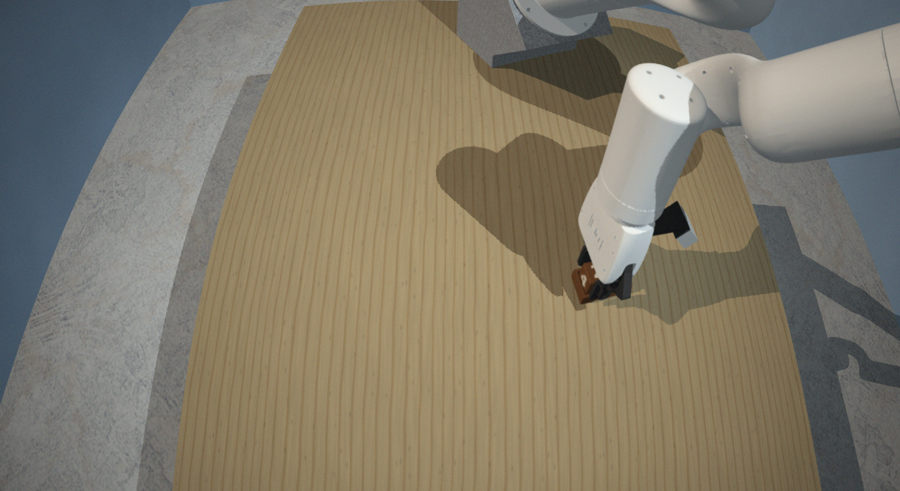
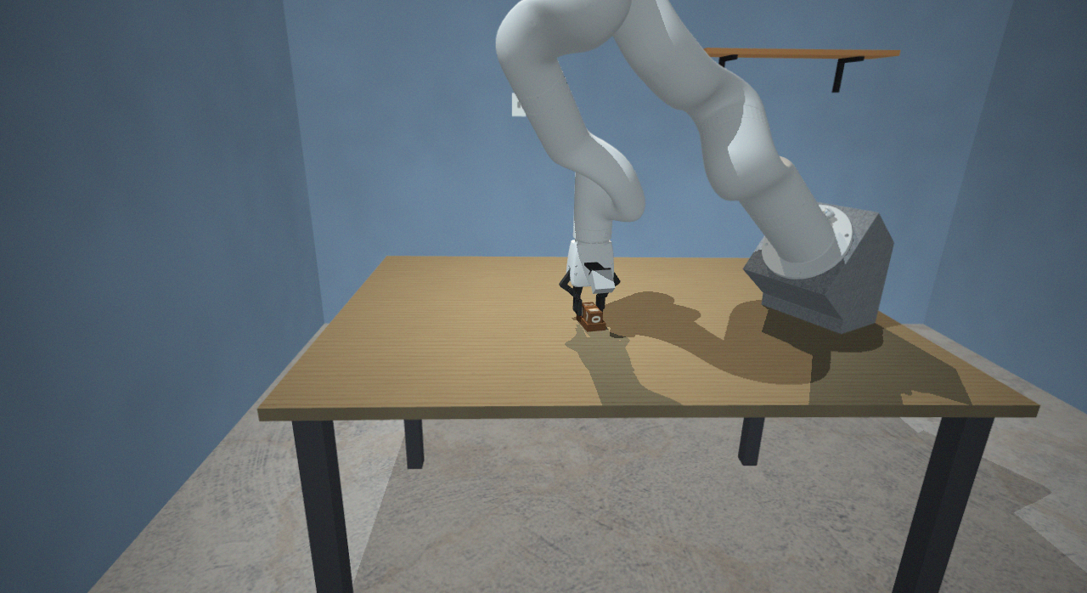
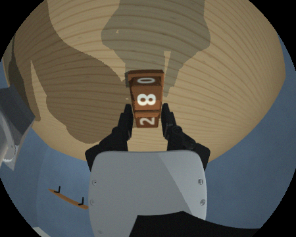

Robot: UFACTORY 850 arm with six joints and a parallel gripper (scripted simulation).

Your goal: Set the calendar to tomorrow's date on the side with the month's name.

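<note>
My gripper is now 30 mm above the brown tray, 20 mm to the right of it and 10 mm past it.
</note>
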